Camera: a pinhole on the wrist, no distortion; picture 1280 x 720 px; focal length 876.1 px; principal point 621.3 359.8 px. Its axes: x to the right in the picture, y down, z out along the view. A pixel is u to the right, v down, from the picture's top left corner.
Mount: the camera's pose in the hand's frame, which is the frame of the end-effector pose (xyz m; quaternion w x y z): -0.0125 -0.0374 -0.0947 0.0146 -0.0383 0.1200 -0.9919
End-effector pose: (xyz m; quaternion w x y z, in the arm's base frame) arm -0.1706 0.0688 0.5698 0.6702 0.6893 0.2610 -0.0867
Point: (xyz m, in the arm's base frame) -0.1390 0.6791 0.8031
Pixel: behind the camera
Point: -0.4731 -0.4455 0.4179
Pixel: 1165 542
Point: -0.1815 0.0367 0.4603
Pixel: 416 552
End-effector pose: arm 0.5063 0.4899 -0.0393 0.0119 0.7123 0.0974 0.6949
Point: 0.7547 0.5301 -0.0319
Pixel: 606 66
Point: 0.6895 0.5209 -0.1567
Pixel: 1004 92
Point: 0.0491 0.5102 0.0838
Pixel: behind the camera
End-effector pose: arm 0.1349 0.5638 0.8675 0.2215 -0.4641 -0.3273 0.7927
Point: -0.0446 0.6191 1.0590
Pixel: 640 507
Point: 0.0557 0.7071 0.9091
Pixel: 44 661
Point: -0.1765 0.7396 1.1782
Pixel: 534 693
